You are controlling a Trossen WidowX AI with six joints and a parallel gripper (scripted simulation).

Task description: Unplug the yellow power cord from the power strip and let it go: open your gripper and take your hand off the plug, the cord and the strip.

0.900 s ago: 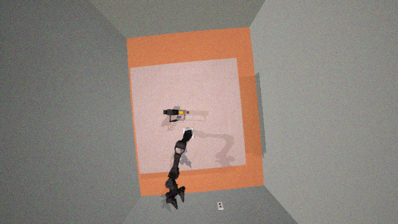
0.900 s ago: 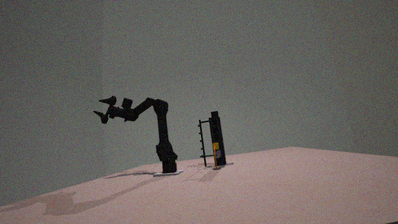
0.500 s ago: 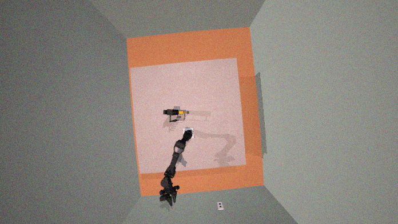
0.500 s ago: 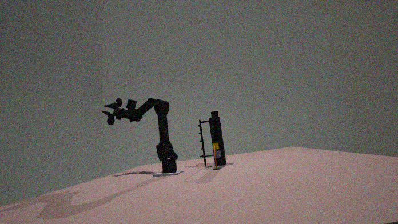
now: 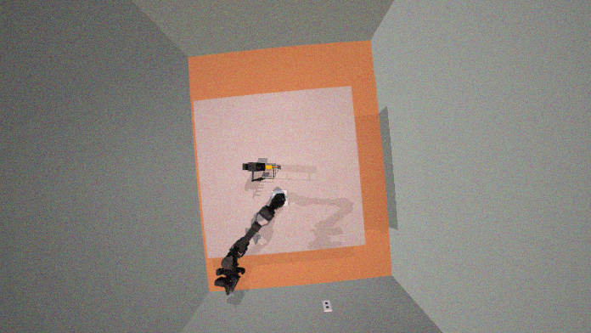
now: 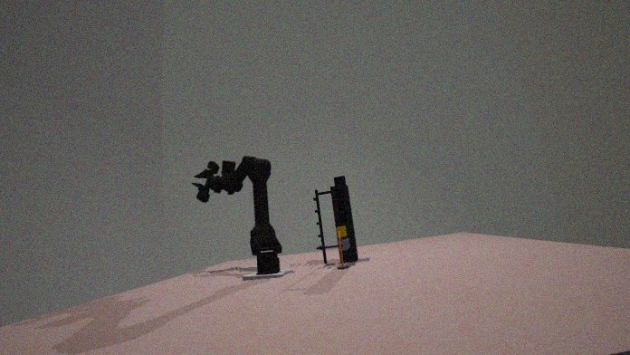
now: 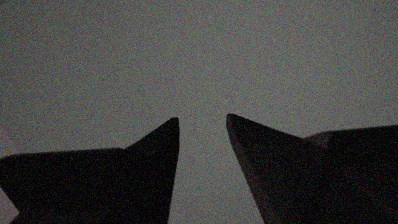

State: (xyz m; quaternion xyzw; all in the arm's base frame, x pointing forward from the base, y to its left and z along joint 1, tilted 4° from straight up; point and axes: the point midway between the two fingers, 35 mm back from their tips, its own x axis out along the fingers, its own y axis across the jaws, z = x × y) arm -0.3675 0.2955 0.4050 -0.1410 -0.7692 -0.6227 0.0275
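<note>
Right now the yellow plug is 640 mm ahead of my gripper tip, 280 mm to the right of it and 300 mm below it.
</note>
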